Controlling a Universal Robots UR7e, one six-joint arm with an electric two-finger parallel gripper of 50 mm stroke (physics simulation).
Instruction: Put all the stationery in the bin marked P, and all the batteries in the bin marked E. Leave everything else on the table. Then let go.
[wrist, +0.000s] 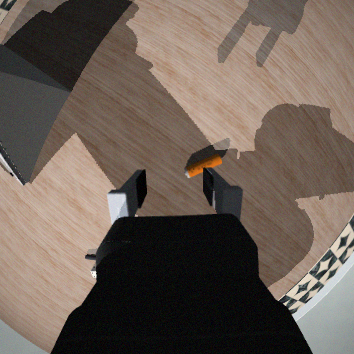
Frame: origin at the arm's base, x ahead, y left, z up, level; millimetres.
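Seen in the pictures: gripper, fingertip midpoint: (174, 180).
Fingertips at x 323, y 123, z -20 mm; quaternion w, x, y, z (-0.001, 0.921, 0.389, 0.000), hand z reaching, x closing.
A point is followed by its place in that frame.
An orange battery (204, 166) @(y 150, x 351, z -91 mm) with a pale end lies on its side on the wooden table, tilted in the view and partly in shadow. My gripper (174, 180) @(y 123, x 323, z -20 mm) is open, with nothing between its fingers. The battery lies just ahead of the right fingertip, right of the middle of the gap. The height of the fingertips above the table is hard to tell. The bins marked P and E do not show in this view, and I see no stationery.
A large dark grey open-sided box (27, 107) @(y 65, x 145, z -34 mm) stands at the upper left. A small black item (91, 256) @(y -86, x 329, z -99 mm) and a white die (94, 273) @(y -107, x 353, z -90 mm) partly show beside the gripper body at the lower left. The table's patterned border (327, 262) curves along the lower right. Shadows cross the wood.
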